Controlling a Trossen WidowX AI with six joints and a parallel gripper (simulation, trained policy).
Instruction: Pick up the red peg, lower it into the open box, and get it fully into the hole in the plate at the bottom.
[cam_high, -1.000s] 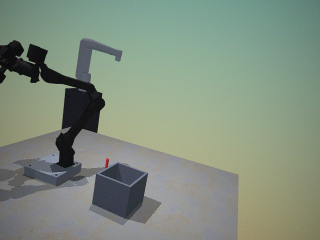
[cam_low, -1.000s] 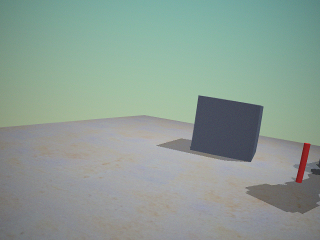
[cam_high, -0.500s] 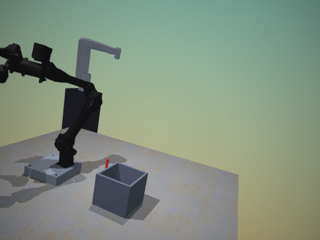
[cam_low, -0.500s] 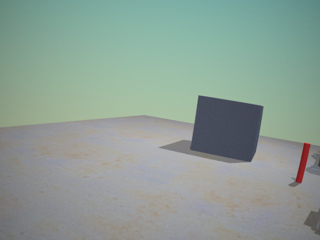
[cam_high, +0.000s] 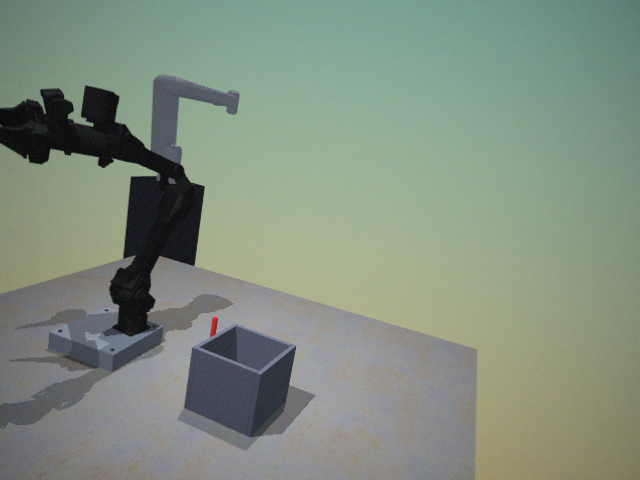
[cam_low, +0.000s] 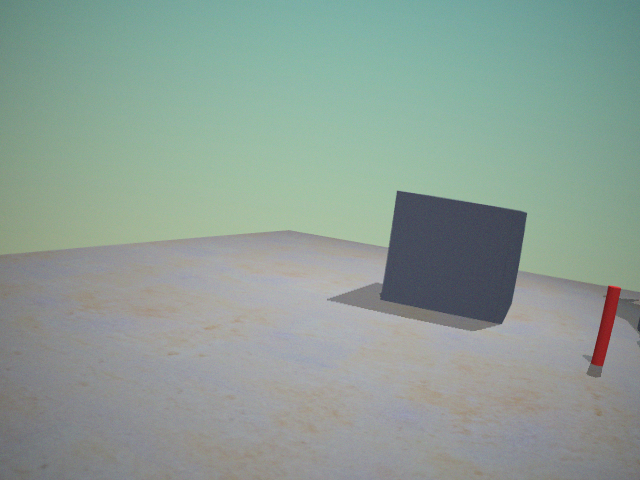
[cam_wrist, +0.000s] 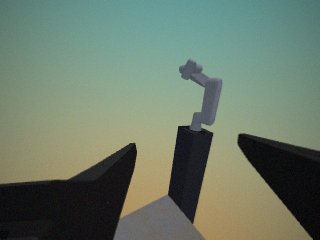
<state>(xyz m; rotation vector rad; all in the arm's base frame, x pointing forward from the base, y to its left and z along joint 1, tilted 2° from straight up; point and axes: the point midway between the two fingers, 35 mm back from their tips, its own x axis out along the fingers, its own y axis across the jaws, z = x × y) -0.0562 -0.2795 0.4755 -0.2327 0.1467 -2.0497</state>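
My gripper tip is now 470 mm to the right of the red peg, 470 mm above it and 210 mm short of it.
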